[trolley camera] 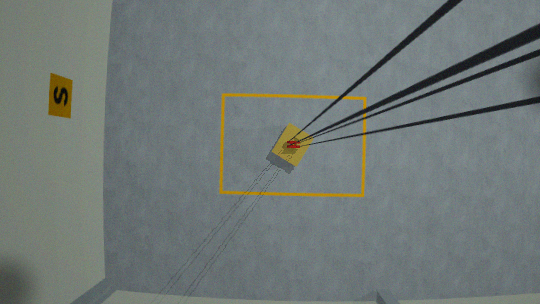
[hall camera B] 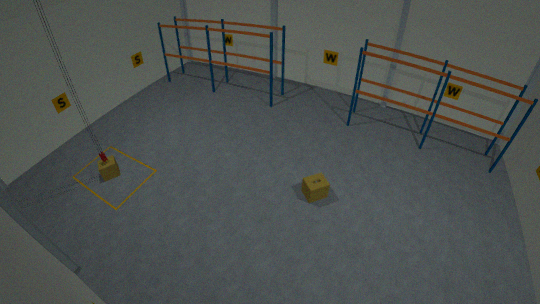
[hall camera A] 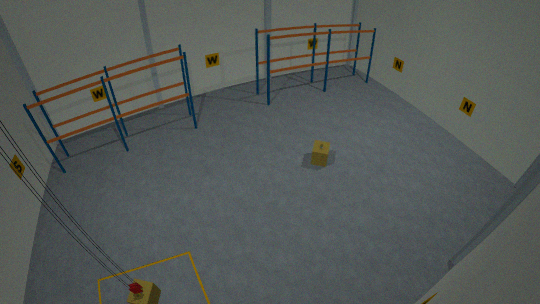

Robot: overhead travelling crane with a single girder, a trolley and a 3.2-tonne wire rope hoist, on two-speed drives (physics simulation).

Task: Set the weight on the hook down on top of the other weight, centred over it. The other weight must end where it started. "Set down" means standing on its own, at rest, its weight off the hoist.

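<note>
The hook [hall camera A: 135, 288] [hall camera B: 103, 157] [trolley camera: 293, 144], a red block on wire ropes, is on a yellow box-shaped weight [hall camera A: 149, 295] [hall camera B: 110, 171] [trolley camera: 300, 156]. This weight is inside the yellow floor rectangle [hall camera A: 195, 267] [hall camera B: 133, 159] [trolley camera: 222, 144], on the floor or very close above it; its shadow touches its base. It is turned relative to the rectangle's sides. The lower part of the weight is cut off in hall camera A. The other yellow weight [hall camera A: 320, 154] [hall camera B: 315, 188] stands upright on the floor, well apart from the hook. It does not show in the trolley camera.
Two blue and orange racks stand along the W wall: one rack [hall camera A: 115, 113] [hall camera B: 271, 70] towards the S side, the other rack [hall camera A: 268, 70] [hall camera B: 355, 87] towards the N side. The S wall is beside the rectangle. The ropes run up at a slant in the trolley camera.
</note>
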